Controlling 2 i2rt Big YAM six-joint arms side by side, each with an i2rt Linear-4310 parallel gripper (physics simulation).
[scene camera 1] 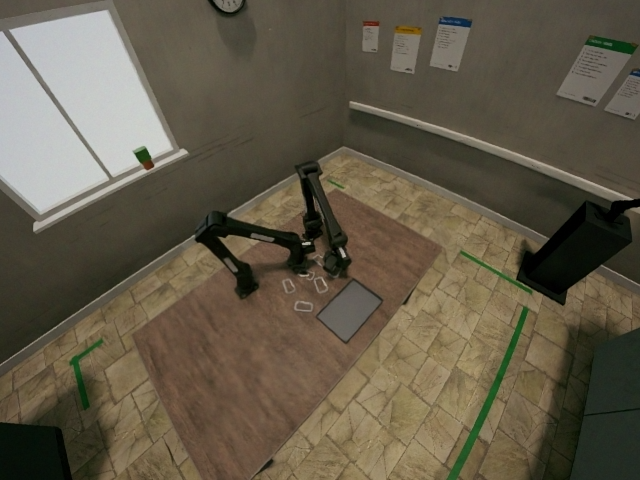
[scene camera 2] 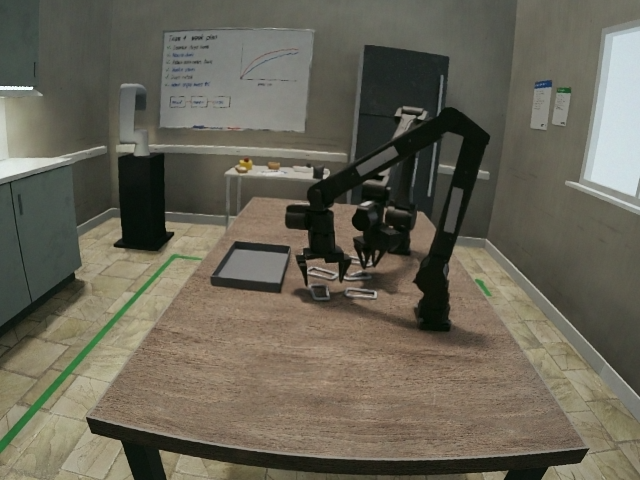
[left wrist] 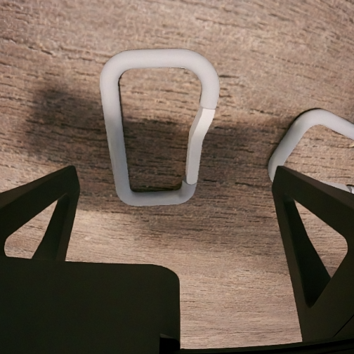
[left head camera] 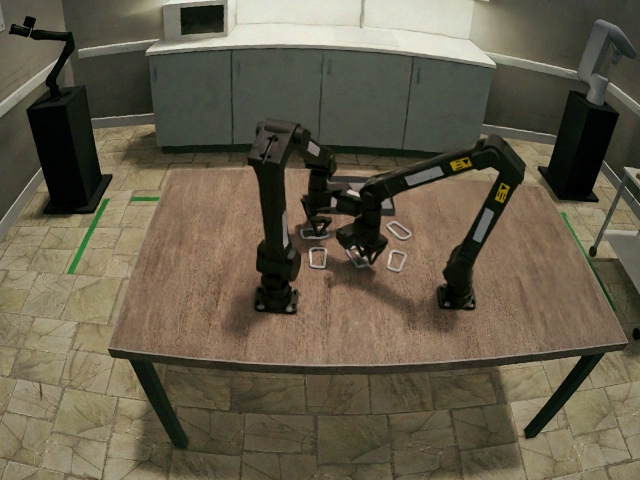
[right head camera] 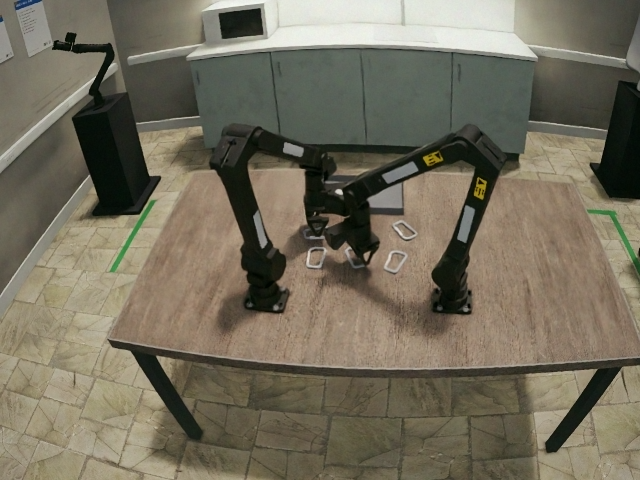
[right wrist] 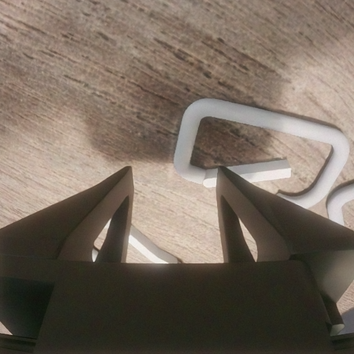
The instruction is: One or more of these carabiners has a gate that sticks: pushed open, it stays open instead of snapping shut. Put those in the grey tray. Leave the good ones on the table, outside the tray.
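My left gripper is open, just above a silver carabiner lying flat with its gate closed. My right gripper is partly open, with nothing between its fingers. Its right fingertip overlaps the hinge end of a carabiner, whose gate stands open inward. Other carabiners lie on the table, and another lies near the tray; their gates are too small to judge in those views. The grey tray is empty.
The two forearms reach inward, and the grippers hang close together over the carabiners. Parts of other carabiners show at the right edges of both wrist views. The tray lies beyond the grippers in the head views, partly hidden by the arms. The wooden table carries both arm bases.
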